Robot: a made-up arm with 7 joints.
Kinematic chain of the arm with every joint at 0, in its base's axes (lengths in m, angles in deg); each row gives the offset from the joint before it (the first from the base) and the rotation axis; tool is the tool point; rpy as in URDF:
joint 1: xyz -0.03 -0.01 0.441 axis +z
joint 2: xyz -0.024 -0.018 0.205 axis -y
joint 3: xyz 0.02 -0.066 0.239 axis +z
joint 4: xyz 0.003 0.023 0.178 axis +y
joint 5: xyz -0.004 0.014 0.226 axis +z
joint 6: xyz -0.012 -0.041 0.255 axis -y
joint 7: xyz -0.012 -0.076 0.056 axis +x
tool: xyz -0.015 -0.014 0.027 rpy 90 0 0
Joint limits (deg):
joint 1: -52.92..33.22
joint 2: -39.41..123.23
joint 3: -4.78..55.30
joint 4: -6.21..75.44
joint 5: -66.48..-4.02
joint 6: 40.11..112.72
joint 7: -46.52..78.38
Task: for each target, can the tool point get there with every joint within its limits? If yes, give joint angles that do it. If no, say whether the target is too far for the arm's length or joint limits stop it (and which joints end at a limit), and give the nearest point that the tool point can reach.
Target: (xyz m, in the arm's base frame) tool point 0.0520 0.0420 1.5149
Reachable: yes | joints 10.52 -1.00 49.03 37.57 -52.58 97.16 20.58
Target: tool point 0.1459 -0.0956 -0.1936
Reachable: no: joint limits stop it (at a limit: joint 1, joint 2, joint 4, joint 5, joint 6) | nearest point -0.4825 -0.4330 0.0383 | short by 0.750 m
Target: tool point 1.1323 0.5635 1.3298
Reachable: no: too far | nearest point 0.6749 0.3297 1.1415 | short by 0.547 m
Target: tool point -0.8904 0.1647 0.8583
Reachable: yes | joints -16.41 90.97 22.05 39.97 -22.47 91.19 48.34
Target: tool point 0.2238 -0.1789 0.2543
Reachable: no: joint limits stop it (at a limit: joint 2, joint 4, joint 5, joint 6, joint 7) | nearest point 0.5422 -0.3908 0.8187 | short by 0.682 m
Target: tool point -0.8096 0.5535 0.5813
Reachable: yes | joints -43.03 92.53 15.85 11.51 -42.72 51.22 65.29
